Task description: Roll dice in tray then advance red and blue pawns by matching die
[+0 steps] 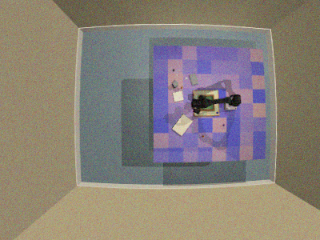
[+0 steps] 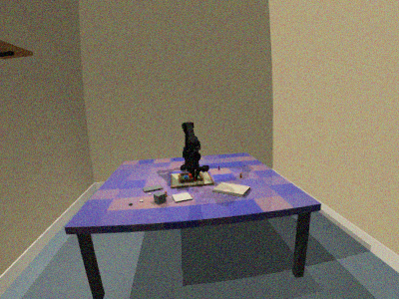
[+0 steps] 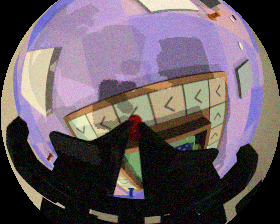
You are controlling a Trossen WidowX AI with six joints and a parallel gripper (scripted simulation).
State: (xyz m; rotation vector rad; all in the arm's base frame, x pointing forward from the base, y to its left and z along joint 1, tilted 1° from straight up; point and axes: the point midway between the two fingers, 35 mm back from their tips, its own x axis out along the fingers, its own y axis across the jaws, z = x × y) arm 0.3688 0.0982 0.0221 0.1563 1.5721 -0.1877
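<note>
The red pawn lies 10 mm above my gripper tip. From my gripper tip the other things lie so: grey slab 280 mm to the right, 80 mm ahead, 30 mm below; then white slab 240 mm to the left, 110 mm ahead, 30 mm below; then white card 220 mm ahead, 60 mm to the right, 30 mm below.
</note>
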